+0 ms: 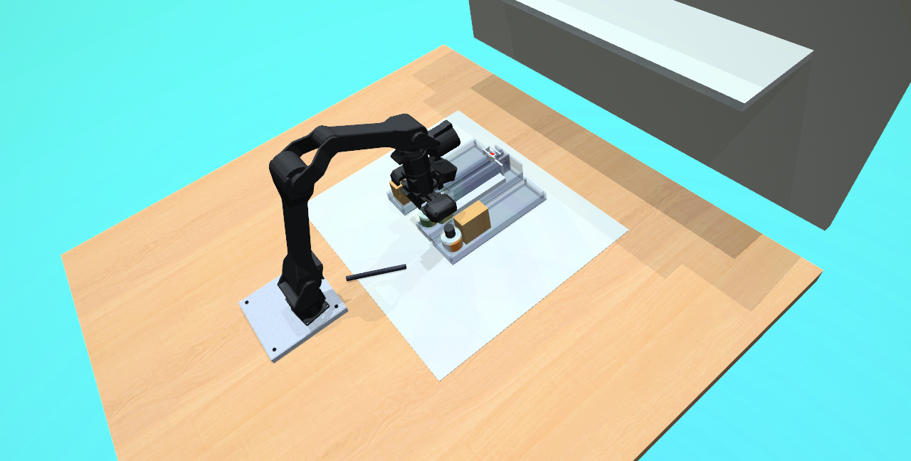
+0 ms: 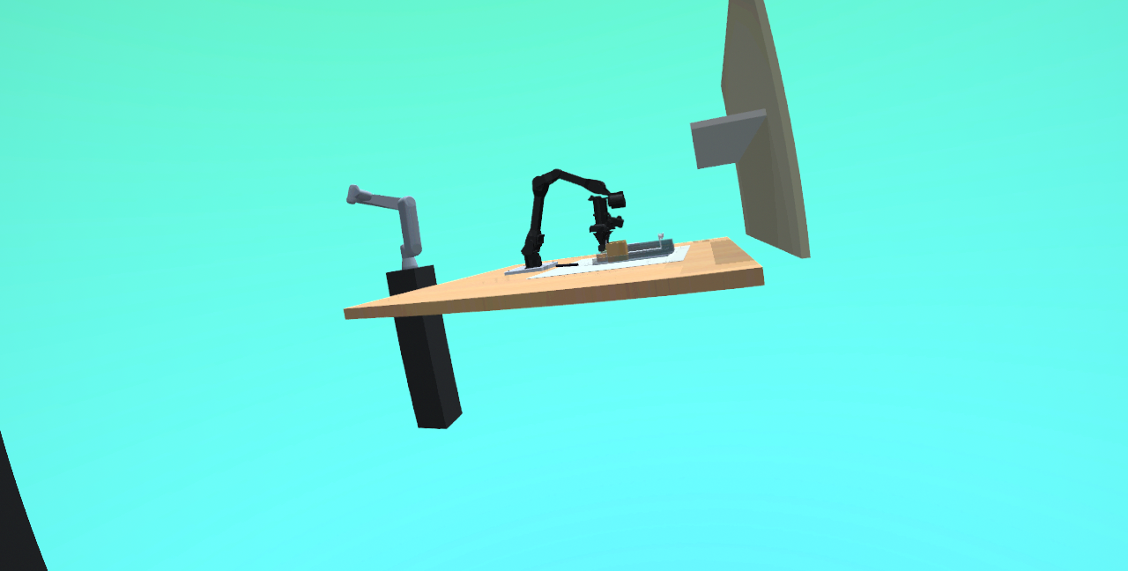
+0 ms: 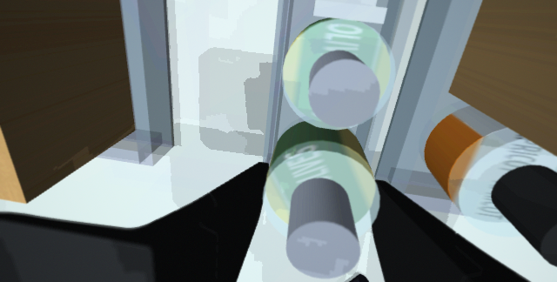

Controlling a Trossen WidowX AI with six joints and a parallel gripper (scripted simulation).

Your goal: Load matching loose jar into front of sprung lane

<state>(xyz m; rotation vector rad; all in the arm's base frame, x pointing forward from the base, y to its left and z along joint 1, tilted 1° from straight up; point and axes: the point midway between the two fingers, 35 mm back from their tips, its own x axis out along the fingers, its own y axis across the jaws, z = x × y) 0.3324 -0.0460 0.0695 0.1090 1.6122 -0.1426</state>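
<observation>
My gripper tip is 1 cm past the apricot jar, 8 cm to the left of it and 1 cm above it. Also, from my gripper tip: black rod 17 cm behind, 1 cm to the left, 5 cm below; shelf 50 cm ahead, 7 cm to the right, 31 cm above; pale pusher plate 15 cm ahead, 1 cm to the left.
</observation>
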